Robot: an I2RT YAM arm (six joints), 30 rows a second.
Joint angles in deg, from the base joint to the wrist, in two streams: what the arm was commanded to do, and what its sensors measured. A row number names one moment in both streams.
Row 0, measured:
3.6, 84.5, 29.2, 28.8, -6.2, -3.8
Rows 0 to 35, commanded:
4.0, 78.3, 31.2, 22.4, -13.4, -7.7
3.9, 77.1, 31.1, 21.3, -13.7, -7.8
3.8, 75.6, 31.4, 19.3, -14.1, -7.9
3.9, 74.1, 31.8, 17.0, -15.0, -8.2
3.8, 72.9, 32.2, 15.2, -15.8, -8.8
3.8, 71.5, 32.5, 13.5, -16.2, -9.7
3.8, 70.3, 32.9, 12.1, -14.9, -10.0
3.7, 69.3, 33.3, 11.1, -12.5, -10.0
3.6, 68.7, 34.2, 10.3, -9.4, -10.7
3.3, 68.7, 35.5, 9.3, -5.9, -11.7
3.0, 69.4, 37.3, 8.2, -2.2, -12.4
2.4, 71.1, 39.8, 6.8, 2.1, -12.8
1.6, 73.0, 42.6, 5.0, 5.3, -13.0
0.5, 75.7, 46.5, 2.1, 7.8, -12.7
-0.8, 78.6, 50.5, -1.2, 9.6, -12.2
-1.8, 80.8, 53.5, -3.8, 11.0, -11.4
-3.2, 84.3, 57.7, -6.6, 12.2, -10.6
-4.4, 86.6, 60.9, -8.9, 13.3, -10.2
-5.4, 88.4, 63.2, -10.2, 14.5, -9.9
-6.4, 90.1, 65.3, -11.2, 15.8, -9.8
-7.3, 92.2, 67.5, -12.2, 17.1, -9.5
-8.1, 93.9, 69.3, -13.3, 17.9, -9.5
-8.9, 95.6, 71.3, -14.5, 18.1, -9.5
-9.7, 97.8, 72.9, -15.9, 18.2, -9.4
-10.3, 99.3, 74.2, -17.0, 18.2, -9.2
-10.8, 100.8, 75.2, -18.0, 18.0, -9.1
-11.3, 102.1, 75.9, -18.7, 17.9, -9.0
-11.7, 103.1, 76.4, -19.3, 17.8, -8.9
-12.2, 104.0, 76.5, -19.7, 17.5, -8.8
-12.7, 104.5, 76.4, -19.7, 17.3, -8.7
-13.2, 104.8, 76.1, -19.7, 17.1, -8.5
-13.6, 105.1, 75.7, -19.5, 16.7, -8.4
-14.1, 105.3, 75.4, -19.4, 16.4, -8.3
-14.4, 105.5, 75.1, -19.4, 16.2, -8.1
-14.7, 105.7, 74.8, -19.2, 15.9, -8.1
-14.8, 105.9, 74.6, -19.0, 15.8, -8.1
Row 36, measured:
-14.0, 105.8, 74.7, -17.8, 16.0, -9.4
